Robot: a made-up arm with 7 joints. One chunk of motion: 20 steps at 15 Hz.
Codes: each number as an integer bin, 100 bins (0 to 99) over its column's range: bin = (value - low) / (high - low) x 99, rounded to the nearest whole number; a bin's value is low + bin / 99 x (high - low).
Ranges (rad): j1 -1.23..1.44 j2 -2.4..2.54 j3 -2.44..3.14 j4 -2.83..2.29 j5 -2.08..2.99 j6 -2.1..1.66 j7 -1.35..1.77
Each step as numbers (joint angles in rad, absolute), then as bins.
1 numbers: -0.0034 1.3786 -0.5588 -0.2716 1.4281 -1.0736 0.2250
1 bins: 45 76 33 49 69 27 50
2 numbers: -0.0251 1.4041 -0.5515 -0.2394 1.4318 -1.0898 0.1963
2 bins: 45 76 34 50 69 27 49
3 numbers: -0.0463 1.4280 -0.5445 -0.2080 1.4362 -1.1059 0.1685
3 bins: 44 77 34 51 69 26 48
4 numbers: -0.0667 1.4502 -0.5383 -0.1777 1.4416 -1.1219 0.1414
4 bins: 43 77 34 51 69 26 47
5 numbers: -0.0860 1.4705 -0.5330 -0.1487 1.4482 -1.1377 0.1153
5 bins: 42 78 34 52 69 25 46
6 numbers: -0.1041 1.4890 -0.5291 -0.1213 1.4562 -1.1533 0.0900
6 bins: 42 78 34 52 69 25 46
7 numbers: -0.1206 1.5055 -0.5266 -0.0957 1.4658 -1.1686 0.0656
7 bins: 41 78 34 53 69 25 45
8 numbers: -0.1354 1.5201 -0.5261 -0.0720 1.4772 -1.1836 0.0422
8 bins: 41 79 34 53 69 24 44
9 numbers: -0.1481 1.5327 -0.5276 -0.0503 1.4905 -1.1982 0.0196
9 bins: 40 79 34 54 70 24 43
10 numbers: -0.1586 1.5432 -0.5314 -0.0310 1.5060 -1.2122 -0.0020
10 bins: 40 79 34 54 70 23 43
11 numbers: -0.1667 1.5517 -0.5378 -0.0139 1.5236 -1.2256 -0.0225
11 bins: 39 79 34 54 70 23 42
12 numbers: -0.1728 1.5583 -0.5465 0.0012 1.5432 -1.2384 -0.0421
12 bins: 39 79 34 55 71 23 42
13 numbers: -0.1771 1.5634 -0.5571 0.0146 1.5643 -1.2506 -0.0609
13 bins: 39 79 33 55 71 22 41
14 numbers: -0.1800 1.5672 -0.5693 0.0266 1.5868 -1.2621 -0.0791
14 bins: 39 80 33 55 72 22 40
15 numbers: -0.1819 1.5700 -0.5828 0.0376 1.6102 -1.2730 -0.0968
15 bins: 39 80 33 55 72 22 40
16 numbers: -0.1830 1.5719 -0.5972 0.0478 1.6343 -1.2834 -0.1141
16 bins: 39 80 33 56 73 22 39
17 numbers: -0.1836 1.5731 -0.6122 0.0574 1.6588 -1.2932 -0.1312
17 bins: 39 80 32 56 73 21 39
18 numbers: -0.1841 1.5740 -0.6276 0.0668 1.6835 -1.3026 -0.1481
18 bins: 39 80 32 56 73 21 38
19 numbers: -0.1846 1.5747 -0.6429 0.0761 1.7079 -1.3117 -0.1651
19 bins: 39 80 32 56 74 21 38
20 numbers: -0.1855 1.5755 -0.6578 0.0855 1.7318 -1.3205 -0.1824
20 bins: 39 80 32 56 74 21 37
